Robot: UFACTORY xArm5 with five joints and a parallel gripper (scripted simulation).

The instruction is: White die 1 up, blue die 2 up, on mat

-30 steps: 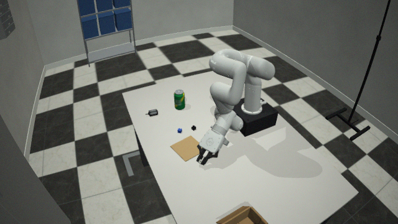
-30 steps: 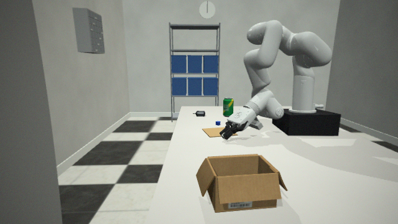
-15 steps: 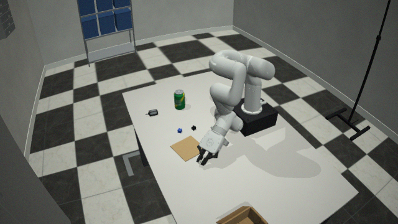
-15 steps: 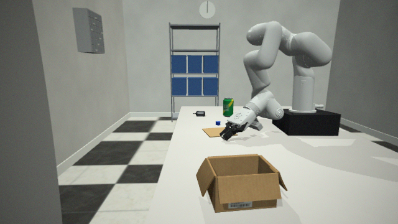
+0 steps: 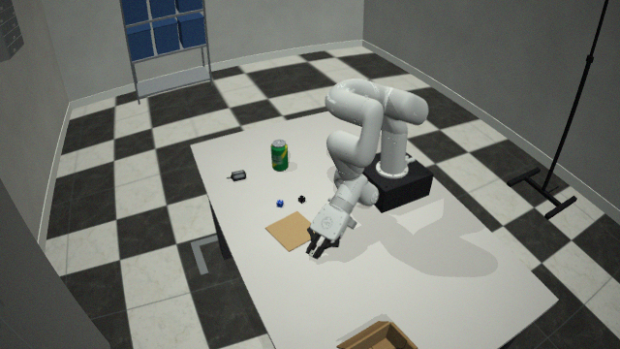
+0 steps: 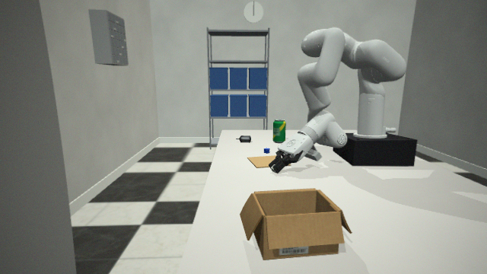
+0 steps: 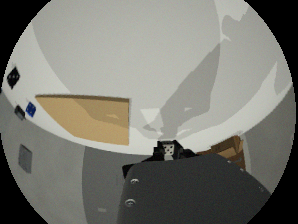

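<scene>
Now: the white die 1 cm below my hand and 1 cm ahead of it. Also, from my hand: blue die 27 cm to the right, 2 cm below, 2 cm ahead; then tan mat 13 cm to the right, 2 cm below, 2 cm ahead; then black die 27 cm to the right, 6 cm behind, 2 cm below.
</scene>
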